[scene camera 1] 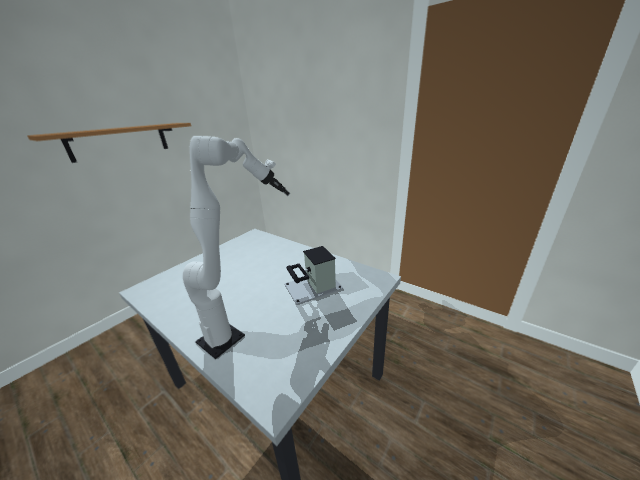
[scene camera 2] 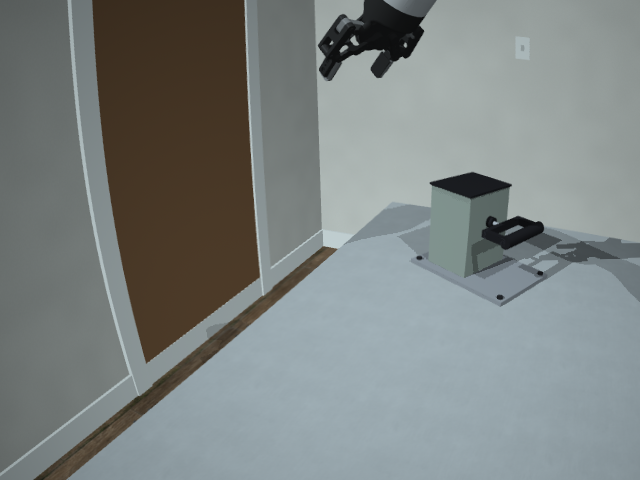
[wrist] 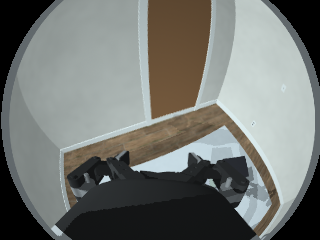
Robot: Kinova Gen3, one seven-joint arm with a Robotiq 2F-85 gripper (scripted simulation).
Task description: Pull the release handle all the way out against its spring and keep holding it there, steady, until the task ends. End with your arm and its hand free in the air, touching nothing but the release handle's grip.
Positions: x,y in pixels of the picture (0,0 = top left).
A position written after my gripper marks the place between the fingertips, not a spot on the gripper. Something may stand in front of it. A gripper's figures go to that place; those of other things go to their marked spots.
Labels:
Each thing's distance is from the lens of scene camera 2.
my gripper (scene camera 2: pixel 351 75): 70 cm
grey-green box (scene camera 2: pixel 462 206): 93 cm

